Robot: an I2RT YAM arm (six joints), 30 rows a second.
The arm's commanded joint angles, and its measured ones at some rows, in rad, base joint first. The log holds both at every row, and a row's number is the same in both.
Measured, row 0:
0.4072, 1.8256, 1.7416, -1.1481, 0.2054, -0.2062
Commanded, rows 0 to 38:
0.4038, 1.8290, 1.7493, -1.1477, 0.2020, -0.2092
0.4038, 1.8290, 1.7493, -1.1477, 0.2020, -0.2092
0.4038, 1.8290, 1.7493, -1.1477, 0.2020, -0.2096
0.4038, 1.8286, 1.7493, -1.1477, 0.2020, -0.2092
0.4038, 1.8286, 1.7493, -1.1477, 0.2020, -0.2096
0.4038, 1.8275, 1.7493, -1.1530, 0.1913, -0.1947
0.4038, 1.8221, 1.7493, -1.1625, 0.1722, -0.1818
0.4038, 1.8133, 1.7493, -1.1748, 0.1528, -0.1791
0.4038, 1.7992, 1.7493, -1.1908, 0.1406, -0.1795
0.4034, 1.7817, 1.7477, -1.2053, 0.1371, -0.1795
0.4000, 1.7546, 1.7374, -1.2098, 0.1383, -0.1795
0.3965, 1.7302, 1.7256, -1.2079, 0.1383, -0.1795
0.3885, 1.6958, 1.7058, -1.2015, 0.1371, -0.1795
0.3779, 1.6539, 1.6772, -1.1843, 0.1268, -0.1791
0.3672, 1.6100, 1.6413, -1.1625, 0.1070, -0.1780
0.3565, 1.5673, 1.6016, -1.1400, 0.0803, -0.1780
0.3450, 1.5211, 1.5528, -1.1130, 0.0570, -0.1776
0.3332, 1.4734, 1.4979, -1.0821, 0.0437, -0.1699
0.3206, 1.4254, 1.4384, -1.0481, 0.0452, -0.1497
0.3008, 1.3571, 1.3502, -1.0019, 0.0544, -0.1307
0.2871, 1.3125, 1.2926, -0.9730, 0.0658, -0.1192
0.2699, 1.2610, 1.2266, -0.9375, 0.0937, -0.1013
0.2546, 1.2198, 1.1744, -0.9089, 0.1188, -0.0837
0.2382, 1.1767, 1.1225, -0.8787, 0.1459, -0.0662
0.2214, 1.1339, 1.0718, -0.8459, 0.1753, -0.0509
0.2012, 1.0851, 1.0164, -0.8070, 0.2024, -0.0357
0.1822, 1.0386, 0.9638, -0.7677, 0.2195, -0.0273
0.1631, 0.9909, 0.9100, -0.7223, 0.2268, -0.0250
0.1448, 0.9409, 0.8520, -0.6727, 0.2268, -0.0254
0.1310, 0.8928, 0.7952, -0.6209, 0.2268, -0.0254
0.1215, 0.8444, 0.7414, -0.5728, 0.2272, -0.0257
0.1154, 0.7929, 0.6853, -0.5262, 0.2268, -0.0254
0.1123, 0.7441, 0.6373, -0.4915, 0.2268, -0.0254
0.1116, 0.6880, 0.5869, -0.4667, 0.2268, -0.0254
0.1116, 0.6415, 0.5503, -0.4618, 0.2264, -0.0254
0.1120, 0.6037, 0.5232, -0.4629, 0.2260, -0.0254
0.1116, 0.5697, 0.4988, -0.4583, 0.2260, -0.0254
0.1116, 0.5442, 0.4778, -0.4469, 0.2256, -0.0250
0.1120, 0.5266, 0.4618, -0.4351, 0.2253, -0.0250
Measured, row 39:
0.1173, 0.5869, 0.5171, -0.4625, 0.2092, -0.0483
